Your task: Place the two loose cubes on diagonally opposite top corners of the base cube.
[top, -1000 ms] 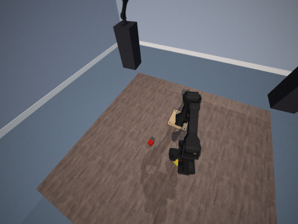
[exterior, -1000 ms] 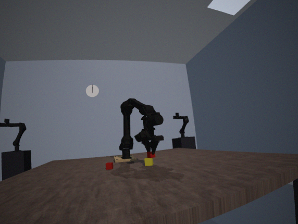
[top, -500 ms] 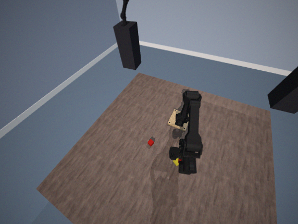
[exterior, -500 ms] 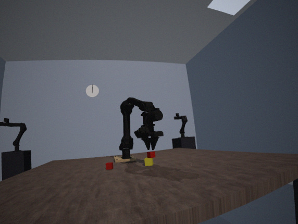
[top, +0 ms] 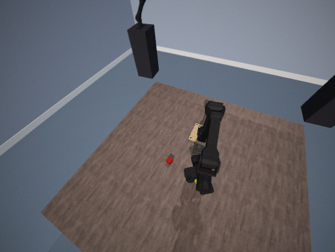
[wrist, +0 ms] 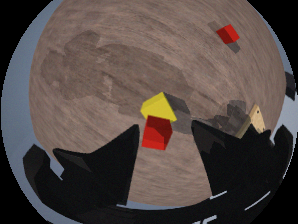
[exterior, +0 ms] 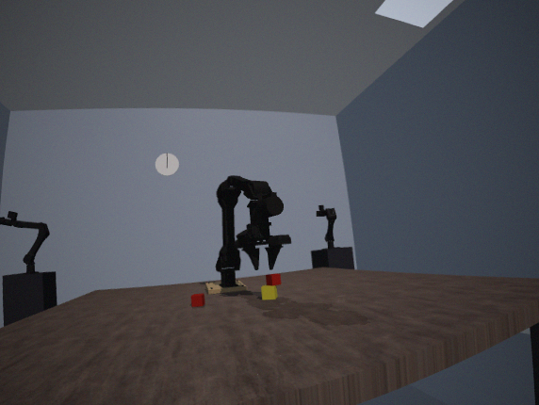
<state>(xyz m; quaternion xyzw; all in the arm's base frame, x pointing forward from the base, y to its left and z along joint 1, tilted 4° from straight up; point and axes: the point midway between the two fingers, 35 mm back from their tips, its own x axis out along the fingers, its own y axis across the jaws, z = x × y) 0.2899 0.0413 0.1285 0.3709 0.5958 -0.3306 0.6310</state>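
Now: gripper tip 70 mm above the yellow cube and 10 mm to the right of it.
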